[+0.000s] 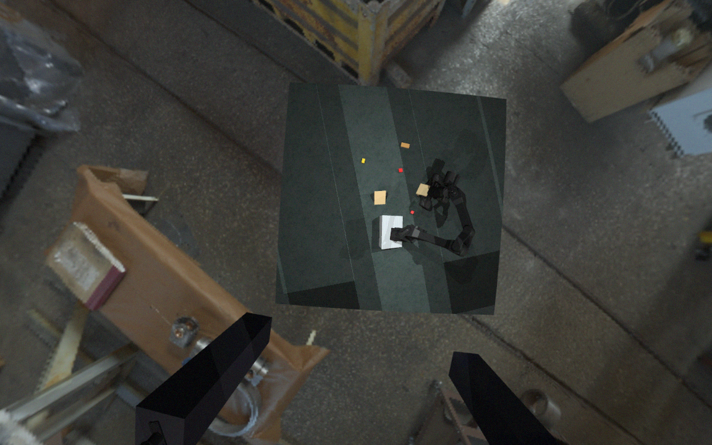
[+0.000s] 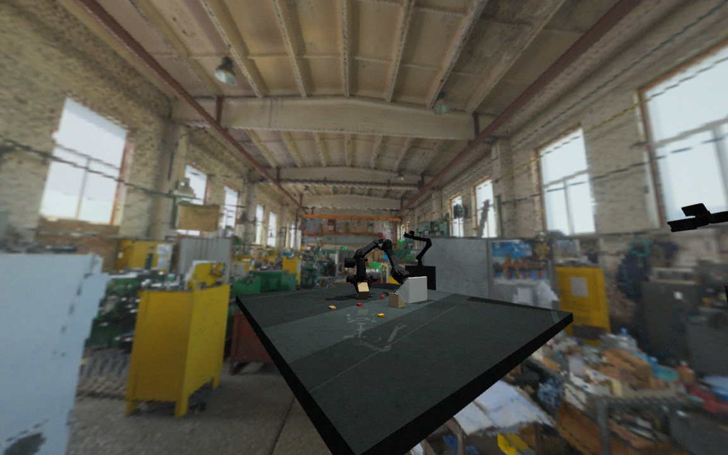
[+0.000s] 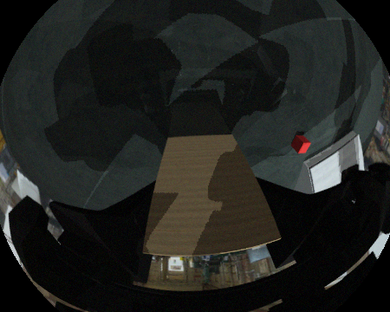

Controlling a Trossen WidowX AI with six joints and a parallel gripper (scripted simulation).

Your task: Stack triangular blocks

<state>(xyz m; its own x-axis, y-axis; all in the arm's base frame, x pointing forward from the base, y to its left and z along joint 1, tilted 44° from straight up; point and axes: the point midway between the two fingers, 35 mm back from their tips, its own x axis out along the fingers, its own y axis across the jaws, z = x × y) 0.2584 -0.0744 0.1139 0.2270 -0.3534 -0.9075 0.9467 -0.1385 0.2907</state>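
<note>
Now: the tan triangular block 10 mm above my gripper tip.
</note>
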